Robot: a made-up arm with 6 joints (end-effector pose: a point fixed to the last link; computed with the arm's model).
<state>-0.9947 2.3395 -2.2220 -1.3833 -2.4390 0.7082</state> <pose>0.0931 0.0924 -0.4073 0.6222 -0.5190 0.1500 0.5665</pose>
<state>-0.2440 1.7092 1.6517 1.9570 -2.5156 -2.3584</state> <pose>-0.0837 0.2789 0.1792 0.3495 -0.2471 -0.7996 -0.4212</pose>
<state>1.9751 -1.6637 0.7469 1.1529 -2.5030 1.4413</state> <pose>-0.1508 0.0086 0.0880 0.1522 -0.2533 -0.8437 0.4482</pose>
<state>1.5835 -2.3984 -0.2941 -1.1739 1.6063 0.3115</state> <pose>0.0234 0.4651 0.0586 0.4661 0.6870 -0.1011 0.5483</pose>
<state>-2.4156 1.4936 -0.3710 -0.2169 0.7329 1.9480</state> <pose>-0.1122 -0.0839 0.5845 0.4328 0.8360 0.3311 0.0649</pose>
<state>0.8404 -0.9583 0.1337 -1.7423 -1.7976 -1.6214</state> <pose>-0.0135 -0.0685 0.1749 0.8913 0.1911 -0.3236 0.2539</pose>
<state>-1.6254 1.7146 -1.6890 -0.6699 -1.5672 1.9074</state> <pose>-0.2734 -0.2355 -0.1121 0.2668 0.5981 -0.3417 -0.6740</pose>
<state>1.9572 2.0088 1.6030 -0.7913 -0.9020 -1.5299</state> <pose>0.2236 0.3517 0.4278 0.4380 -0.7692 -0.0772 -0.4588</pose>
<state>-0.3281 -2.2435 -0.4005 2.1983 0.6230 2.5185</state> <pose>0.0660 0.3069 0.2980 0.5920 0.5141 0.5605 -0.2665</pose>
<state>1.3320 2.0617 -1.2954 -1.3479 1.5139 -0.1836</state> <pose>0.6469 -0.1738 0.3261 0.7705 0.2816 -0.5667 0.0766</pose>
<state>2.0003 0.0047 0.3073 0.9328 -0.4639 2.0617</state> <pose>0.1900 -0.1768 0.0334 0.2596 -0.4376 -0.4701 0.7212</pose>
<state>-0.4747 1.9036 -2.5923 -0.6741 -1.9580 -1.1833</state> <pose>0.1677 0.1057 0.0068 0.4055 -0.0121 -0.9092 -0.0941</pose>
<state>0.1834 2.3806 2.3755 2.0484 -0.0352 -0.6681</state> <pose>0.3744 0.5703 0.1012 0.3027 0.9119 0.2160 -0.1739</pose>
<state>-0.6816 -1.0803 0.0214 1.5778 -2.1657 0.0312</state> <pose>-0.0985 -0.2371 0.1931 0.5992 0.1150 0.1675 -0.7744</pose>
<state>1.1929 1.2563 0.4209 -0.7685 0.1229 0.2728</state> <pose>0.3154 -0.1316 -0.0482 0.3384 0.4608 -0.8204 0.0009</pose>
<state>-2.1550 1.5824 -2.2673 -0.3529 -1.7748 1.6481</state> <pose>-0.4805 0.0340 -0.1016 0.1095 -0.3799 -0.0765 0.9153</pose>
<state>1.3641 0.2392 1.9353 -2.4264 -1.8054 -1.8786</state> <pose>0.3611 -0.0213 0.1036 0.2395 0.2273 0.7556 -0.5658</pose>
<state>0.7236 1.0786 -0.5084 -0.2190 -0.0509 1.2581</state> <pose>0.1189 -0.1579 0.0171 0.5188 0.2752 -0.4210 0.6913</pose>
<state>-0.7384 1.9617 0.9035 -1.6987 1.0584 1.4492</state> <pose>-0.3023 0.3456 0.0880 0.8058 -0.1576 0.1822 -0.5411</pose>
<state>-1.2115 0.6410 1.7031 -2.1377 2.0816 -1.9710</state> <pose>-0.5549 0.1976 -0.3767 0.7924 -0.0696 0.4510 0.4047</pose>
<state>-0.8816 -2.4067 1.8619 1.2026 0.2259 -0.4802</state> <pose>0.4548 0.1782 0.3381 0.4259 -0.6774 -0.2005 0.5653</pose>
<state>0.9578 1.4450 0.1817 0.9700 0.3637 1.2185</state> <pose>0.1926 0.0923 -0.1125 0.3873 0.1436 -0.2881 0.8639</pose>
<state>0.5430 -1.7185 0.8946 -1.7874 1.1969 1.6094</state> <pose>-0.2738 -0.2084 0.3956 0.2883 0.8559 0.4275 0.0383</pose>
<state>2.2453 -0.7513 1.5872 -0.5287 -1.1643 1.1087</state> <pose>0.2606 -0.3500 0.2437 0.4175 0.8512 0.2375 -0.2114</pose>
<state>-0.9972 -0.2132 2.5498 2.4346 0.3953 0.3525</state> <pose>-0.0125 -0.4093 -0.3061 0.8263 -0.1900 0.4453 0.2878</pose>
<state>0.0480 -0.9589 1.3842 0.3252 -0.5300 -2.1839</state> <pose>0.0134 -0.6511 0.1970 0.6841 0.2592 -0.3507 -0.5847</pose>
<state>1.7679 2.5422 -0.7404 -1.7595 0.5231 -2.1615</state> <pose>0.4996 0.3833 0.0977 0.3634 0.7254 0.5714 -0.1238</pose>
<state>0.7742 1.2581 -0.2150 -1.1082 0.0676 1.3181</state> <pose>0.1081 -0.1212 -0.0510 0.4789 0.0839 -0.8203 0.3011</pose>
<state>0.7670 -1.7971 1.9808 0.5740 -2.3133 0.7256</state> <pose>-0.1530 -0.1777 0.2772 0.5304 -0.0302 0.0151 0.8470</pose>
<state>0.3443 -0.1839 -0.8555 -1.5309 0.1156 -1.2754</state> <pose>-0.0493 -0.5130 0.4125 0.6852 0.1764 -0.4742 -0.5239</pose>
